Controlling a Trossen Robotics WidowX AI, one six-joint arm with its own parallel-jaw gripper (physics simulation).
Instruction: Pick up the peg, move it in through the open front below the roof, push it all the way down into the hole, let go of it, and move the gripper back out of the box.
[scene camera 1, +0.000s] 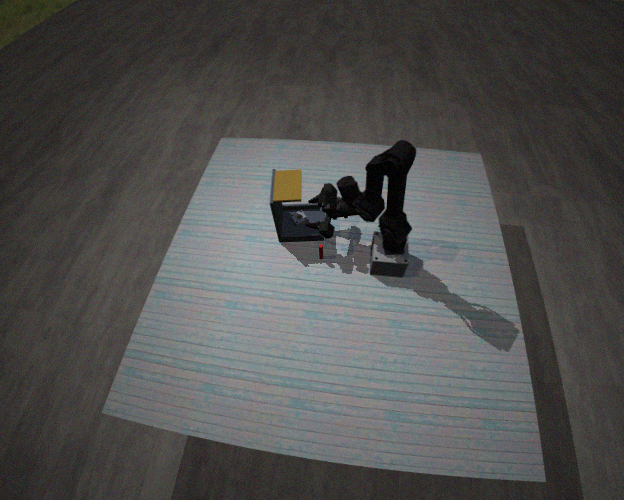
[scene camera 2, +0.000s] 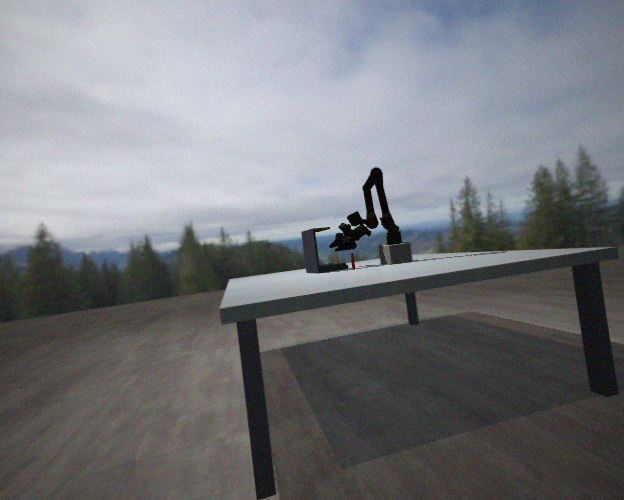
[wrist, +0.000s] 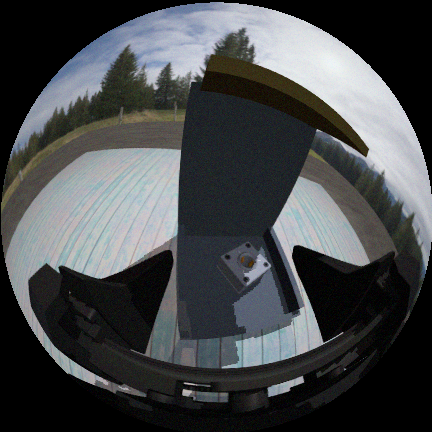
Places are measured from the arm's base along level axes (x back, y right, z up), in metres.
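Pixels of known places: gripper, fingertip midpoint: (scene camera 1: 307, 213) (scene camera 2: 332, 248) (wrist: 234, 255); arm's base at its link origin: (scene camera 1: 393, 246) (scene camera 2: 395, 243).
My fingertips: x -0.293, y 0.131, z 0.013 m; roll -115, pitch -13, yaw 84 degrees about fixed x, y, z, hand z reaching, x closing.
Ahead of a thing's pixels: the offset from my fingertips to its top centre. "pt": to the spot under its first point. Level surfaces: height alone.
The red peg {dx +0.049, dy -0.117, dz -0.031 m} (scene camera 1: 320, 252) (scene camera 2: 352, 260) stands upright on the table, beside the box on its near side in scene camera 1; it does not show in the wrist view. The box has a tall dark wall (scene camera 2: 310, 251) (wrist: 235, 165), a yellow roof {dx -0.031, dy +0.035, dz +0.113 m} (scene camera 1: 287, 185) (scene camera 2: 321, 229) (wrist: 280, 91) and an open front facing the arm. A grey block {dx -0.038, dy +0.045, dz -0.070 m} (scene camera 1: 298, 216) (wrist: 231, 265) with a round hole {pt dx -0.046, dy +0.050, dz -0.085 m} (wrist: 246, 260) sits turned on its floor. My gripper (scene camera 1: 309, 212) (scene camera 2: 333, 247) (wrist: 234, 255) is open and empty, above the box floor at the open front, apart from the peg.
A low dark side wall (wrist: 284, 272) runs along the box floor's right edge in the wrist view. The arm's base (scene camera 1: 389, 264) (scene camera 2: 396, 253) stands on the table {dz -0.112 m} (scene camera 1: 312, 364) (scene camera 2: 416, 270), to the right of the peg and box. Shadows of the arm fall across the table.
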